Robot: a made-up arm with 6 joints.
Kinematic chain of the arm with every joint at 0, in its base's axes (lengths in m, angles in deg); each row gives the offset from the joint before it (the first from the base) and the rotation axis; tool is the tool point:
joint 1: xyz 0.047 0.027 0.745 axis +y
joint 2: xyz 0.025 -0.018 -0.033 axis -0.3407 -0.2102 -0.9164
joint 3: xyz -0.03 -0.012 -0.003 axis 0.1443 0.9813 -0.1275
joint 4: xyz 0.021 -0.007 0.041 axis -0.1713 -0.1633 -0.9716
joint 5: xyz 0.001 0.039 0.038 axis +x
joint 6: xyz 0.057 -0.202 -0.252 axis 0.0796 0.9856 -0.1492
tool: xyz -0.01 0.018 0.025
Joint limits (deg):
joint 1: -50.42..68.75
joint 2: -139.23..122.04
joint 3: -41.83..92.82
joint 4: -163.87..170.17
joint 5: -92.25..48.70
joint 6: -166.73..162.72
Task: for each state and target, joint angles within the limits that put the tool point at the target. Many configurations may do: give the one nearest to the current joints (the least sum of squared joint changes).
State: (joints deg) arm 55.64 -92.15 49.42 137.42 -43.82 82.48
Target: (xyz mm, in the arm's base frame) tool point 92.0 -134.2 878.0
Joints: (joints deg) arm 50.53 -86.23 58.41 160.78 -25.29 59.84
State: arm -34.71 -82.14 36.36 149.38 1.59 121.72
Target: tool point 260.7 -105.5 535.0
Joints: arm -30.78 -98.43 10.44 133.99 28.26 121.51
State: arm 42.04 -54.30 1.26 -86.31 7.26 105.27
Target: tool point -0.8 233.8 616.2
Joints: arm 42.46 -62.11 -4.94 -86.61 -26.32 112.69
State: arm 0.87 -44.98 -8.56 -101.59 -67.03 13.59
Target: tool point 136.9 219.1 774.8
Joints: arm 1.80 -49.75 -22.89 -108.97 -44.90 12.52
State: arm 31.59 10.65 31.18 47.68 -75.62 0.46
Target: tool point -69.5 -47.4 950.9
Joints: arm 23.32 25.24 30.44 65.80 -51.53 -1.12
